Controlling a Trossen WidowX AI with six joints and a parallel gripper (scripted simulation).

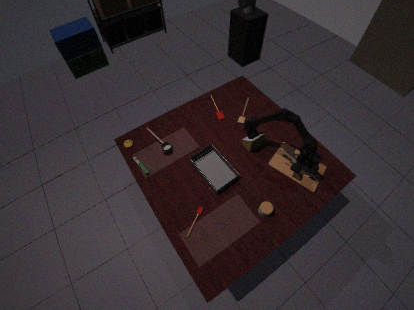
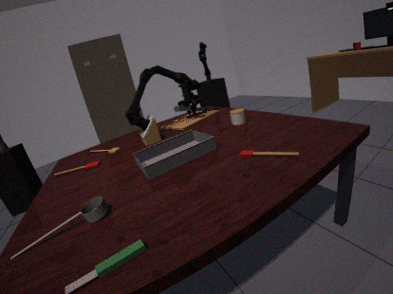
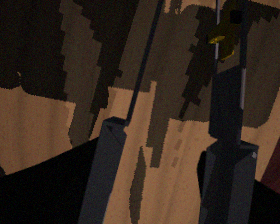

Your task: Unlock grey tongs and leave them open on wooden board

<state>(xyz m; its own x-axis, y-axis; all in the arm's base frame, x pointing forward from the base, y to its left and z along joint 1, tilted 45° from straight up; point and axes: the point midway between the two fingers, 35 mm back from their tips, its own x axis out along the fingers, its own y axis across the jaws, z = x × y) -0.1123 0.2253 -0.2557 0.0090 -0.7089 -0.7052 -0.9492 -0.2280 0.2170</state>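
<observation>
Now: the wooden board 4 cm below my gripper tip, 4 cm behind it and 1 cm to the right of it. From my gripper tip the other things lie so: grey roasting tin 47 cm ahead, 32 cm to the right, 2 cm below; round tub 37 cm ahead, 10 cm to the left, 1 cm below; green-handled knife 89 cm ahead, 66 cm to the right, 4 cm below.
</observation>
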